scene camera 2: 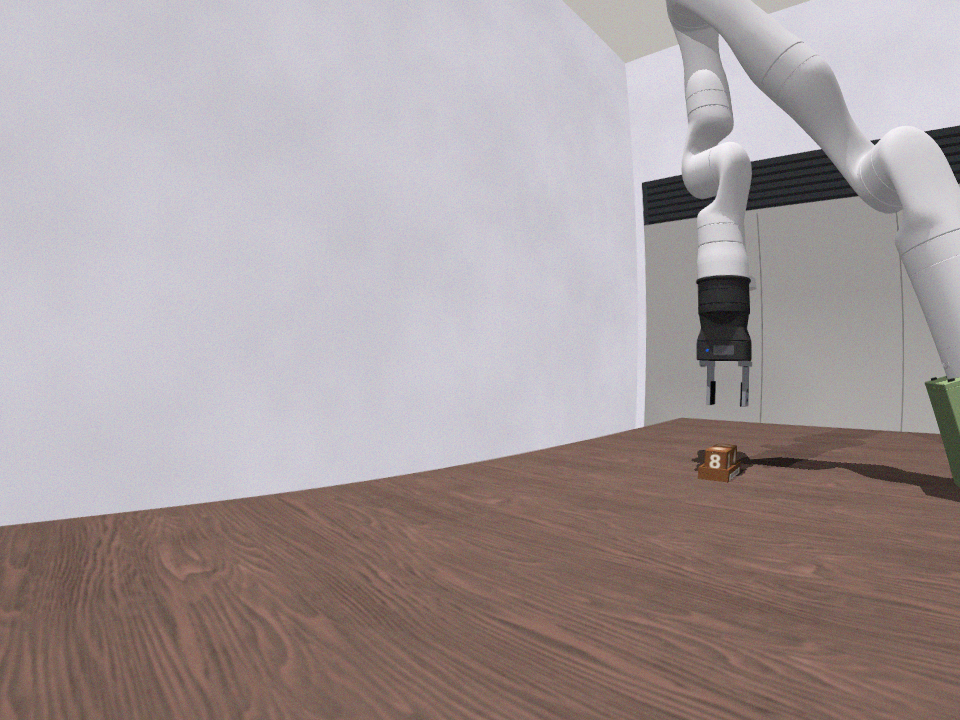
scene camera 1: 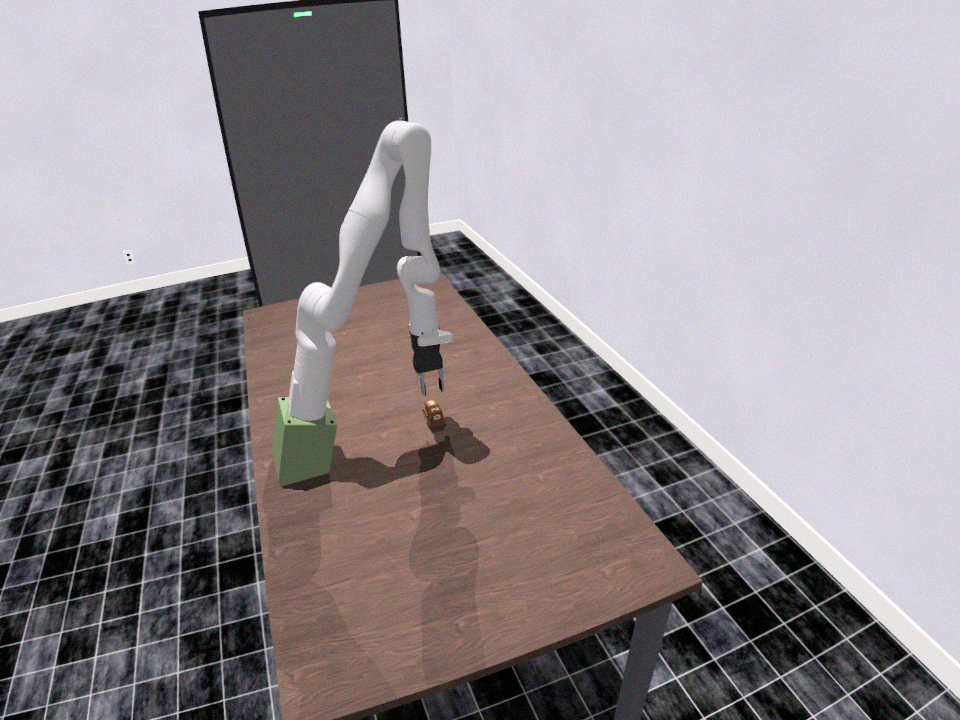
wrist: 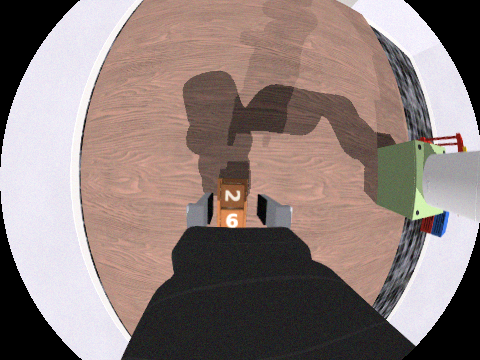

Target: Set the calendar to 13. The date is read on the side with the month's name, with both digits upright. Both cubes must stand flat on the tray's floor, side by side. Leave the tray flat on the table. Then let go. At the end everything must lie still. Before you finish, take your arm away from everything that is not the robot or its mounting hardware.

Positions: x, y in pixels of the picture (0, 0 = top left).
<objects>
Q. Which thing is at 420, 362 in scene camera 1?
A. My gripper.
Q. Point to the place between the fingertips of my gripper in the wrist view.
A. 235, 204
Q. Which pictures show my gripper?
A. Scene camera 2, scene camera 1 and the wrist view: all of them.
</objects>
